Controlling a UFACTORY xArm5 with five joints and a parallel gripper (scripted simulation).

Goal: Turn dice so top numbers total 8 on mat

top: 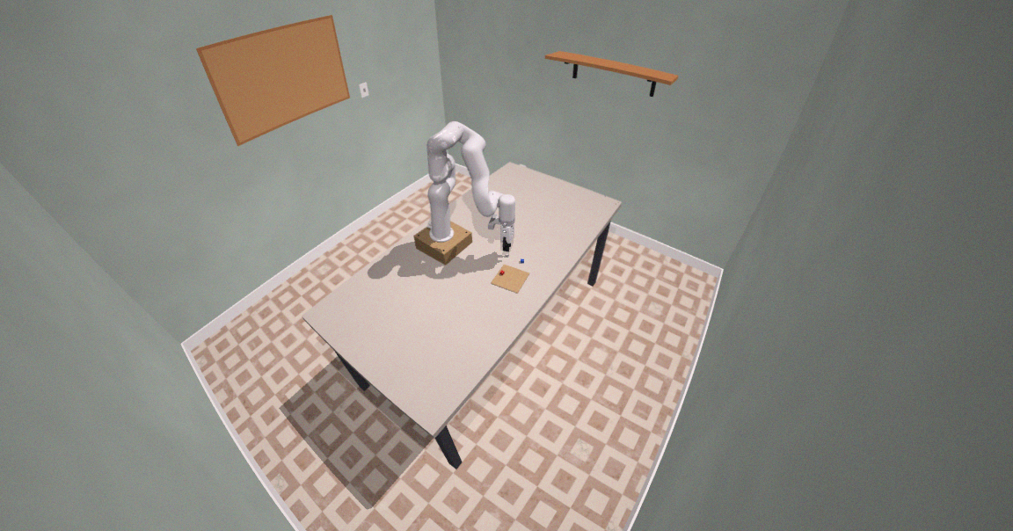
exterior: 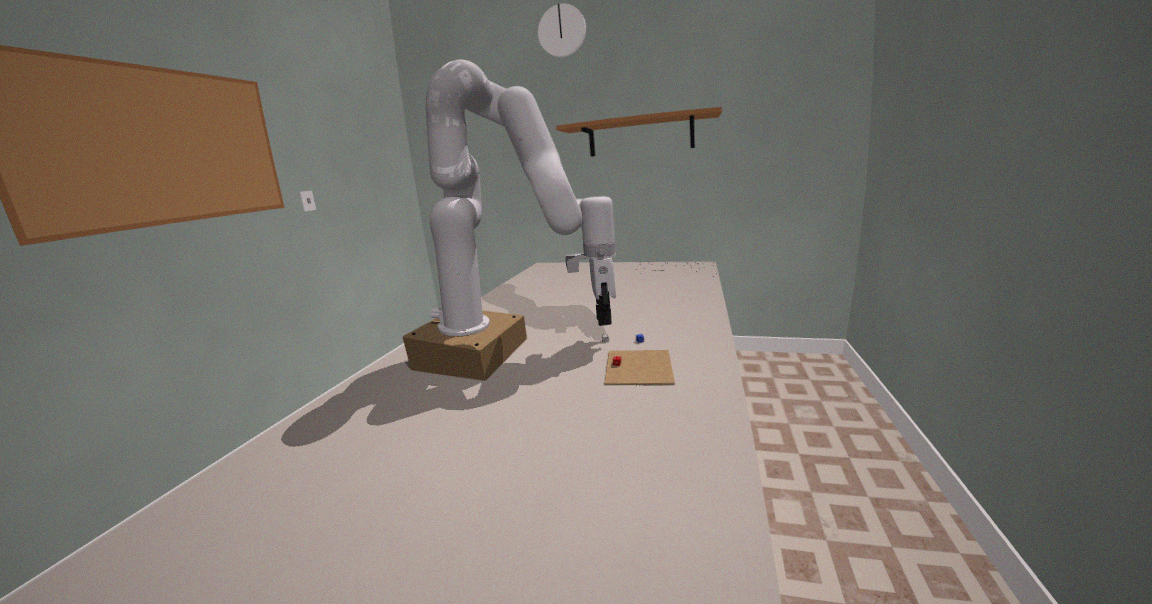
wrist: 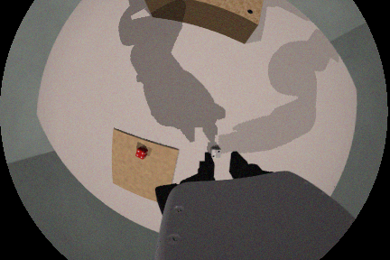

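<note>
My hand is 7 cm above the white die. Also, from my hand: blue die 9 cm ahead, 7 cm below; then tan mat 13 cm to the right, 9 cm ahead, 7 cm below; then red die 12 cm to the right, 6 cm below, 4 cm ahead.
</note>
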